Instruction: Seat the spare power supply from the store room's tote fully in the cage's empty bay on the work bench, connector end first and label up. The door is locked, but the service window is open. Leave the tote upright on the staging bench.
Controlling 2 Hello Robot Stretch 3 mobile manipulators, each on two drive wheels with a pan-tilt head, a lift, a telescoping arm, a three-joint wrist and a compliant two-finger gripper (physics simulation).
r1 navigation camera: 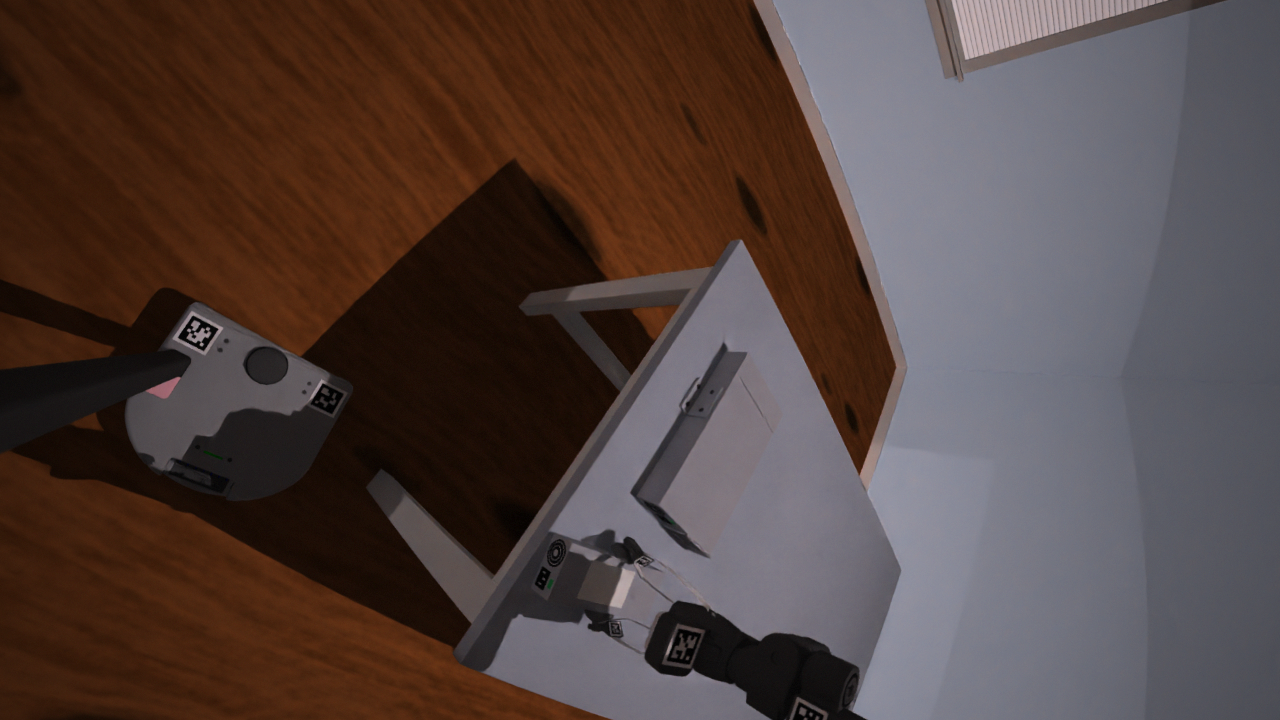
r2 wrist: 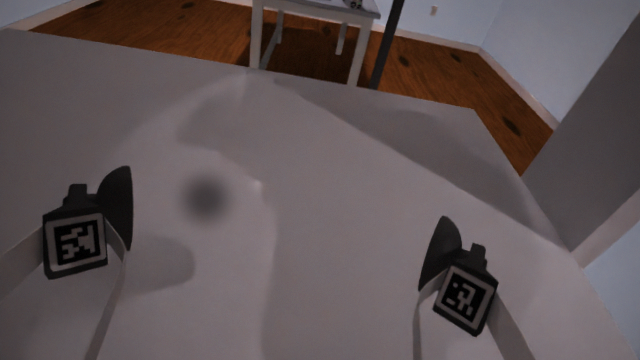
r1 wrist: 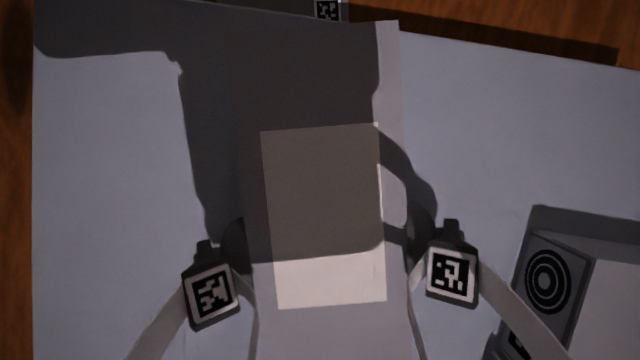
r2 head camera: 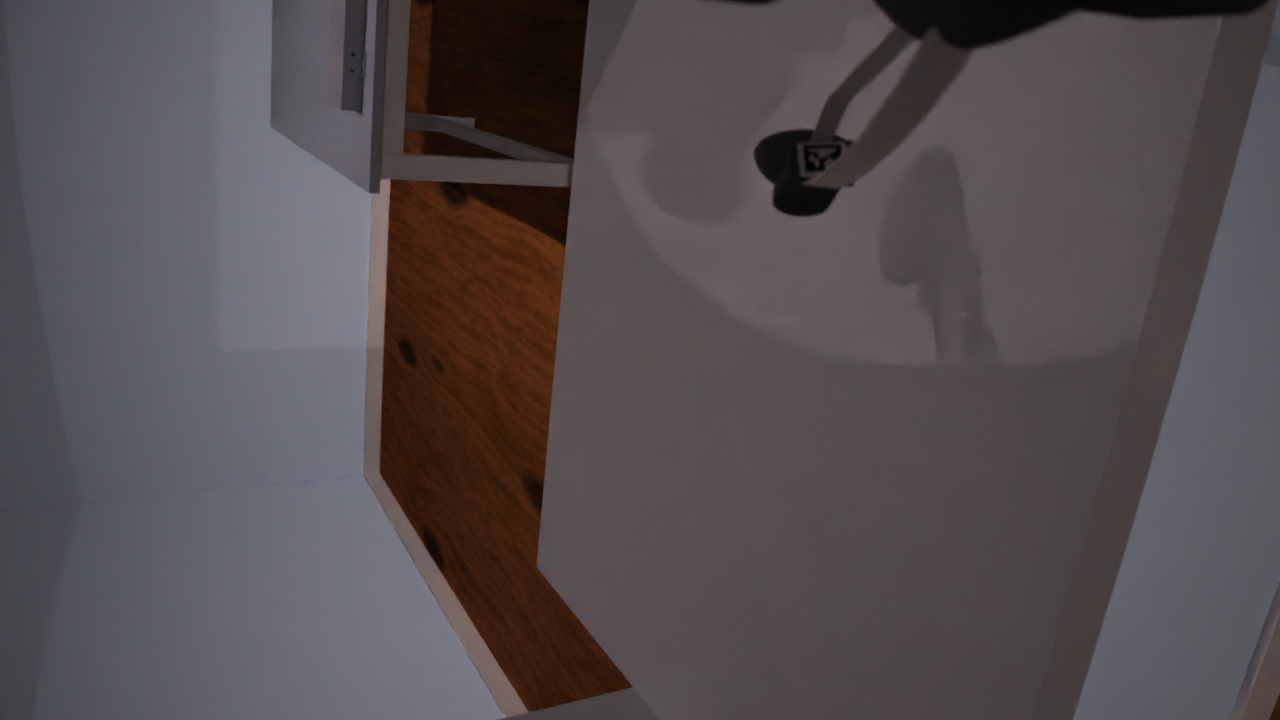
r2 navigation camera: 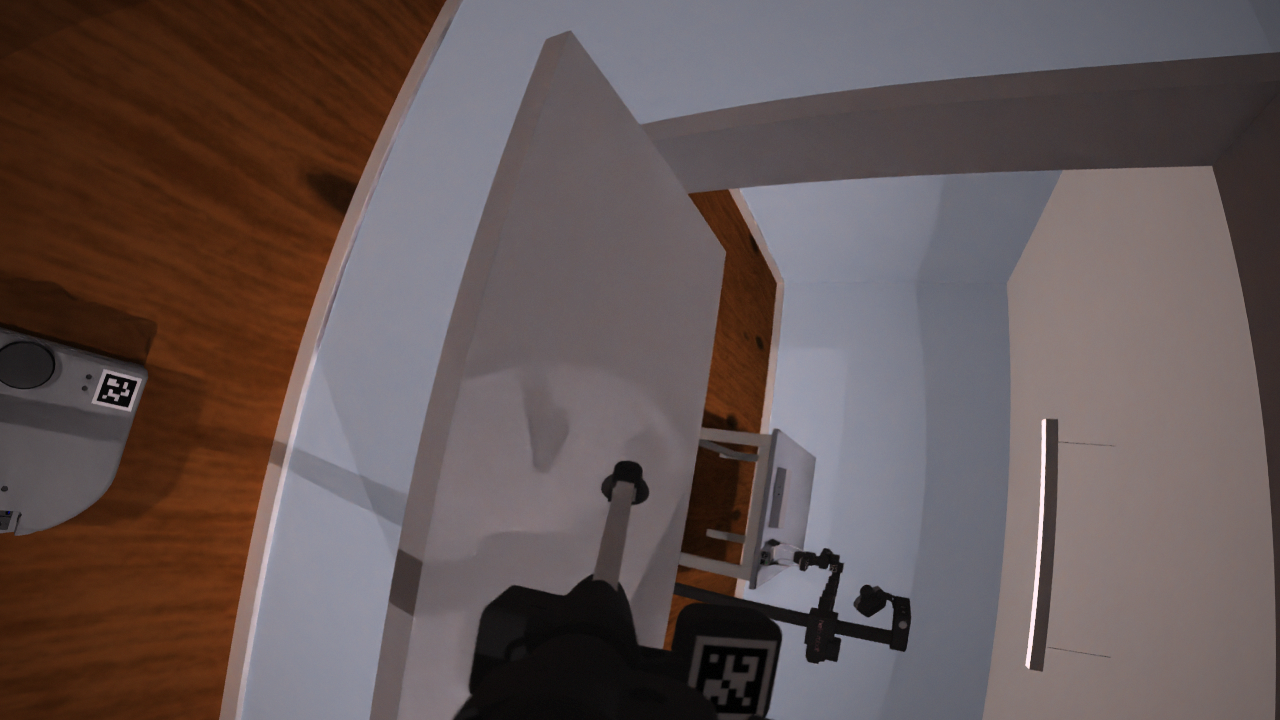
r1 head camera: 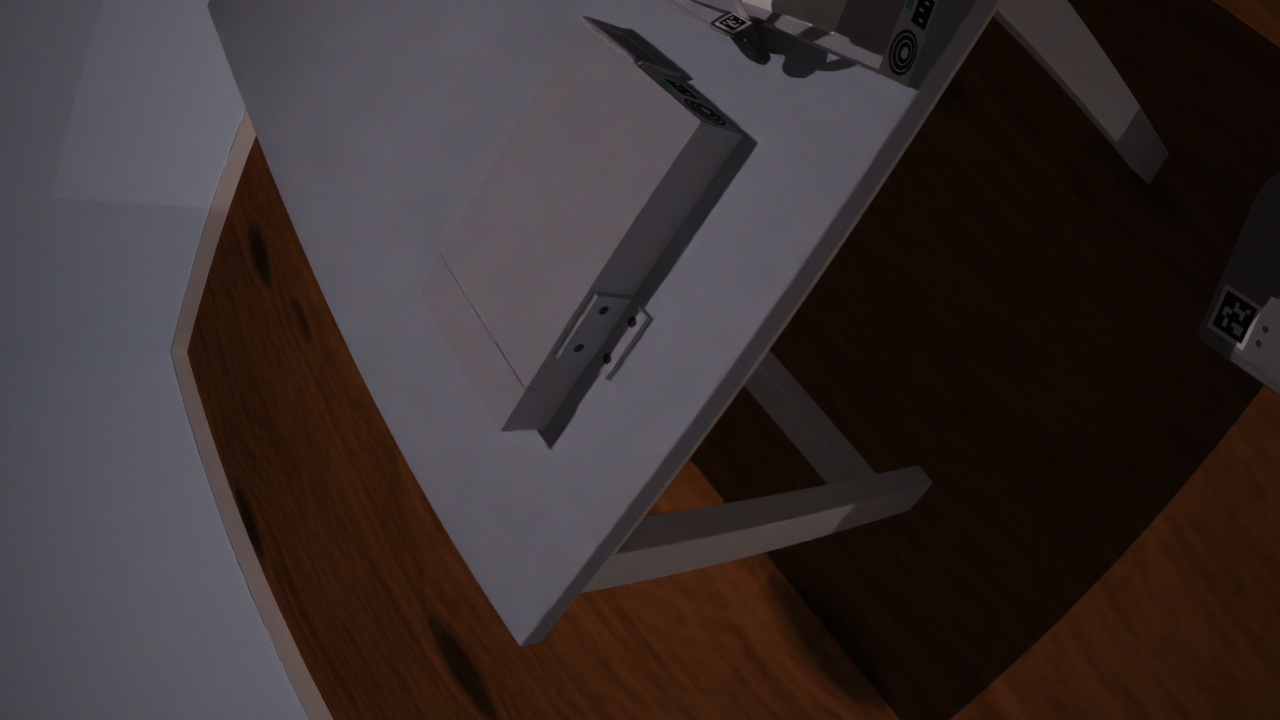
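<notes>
The spare power supply (r1 head camera: 904, 44) (r1 navigation camera: 547, 568) (r1 wrist: 330, 200) is a grey box with a pale label on top. It is at the work bench (r1 head camera: 358, 161) (r1 navigation camera: 769, 617) corner, its fan-and-socket end at the bench edge. My r1 gripper (r1 navigation camera: 615, 586) (r1 wrist: 327, 240) is shut on it, one fingertip against each long side. The cage (r1 head camera: 572, 197) (r1 navigation camera: 716, 456) (r1 wrist: 605, 310) stands beside it, with a side handle, a fan grille and a dark recess at its near end. My r2 gripper (r2 wrist: 277, 235) is open and empty over the wide grey window ledge (r2 head camera: 850, 501) (r2 navigation camera: 590, 295) (r2 wrist: 325, 165). The tote does not show.
The window frame (r2 navigation camera: 850, 134) surrounds the opening beyond the ledge. Through it, r1's mast (r2 navigation camera: 859, 631) stands beside the work bench. One robot base (r1 navigation camera: 259, 420) is on the floor near the bench; another base (r2 navigation camera: 53, 429) shows at left in the r2 navigation view. Walls border the bench area.
</notes>
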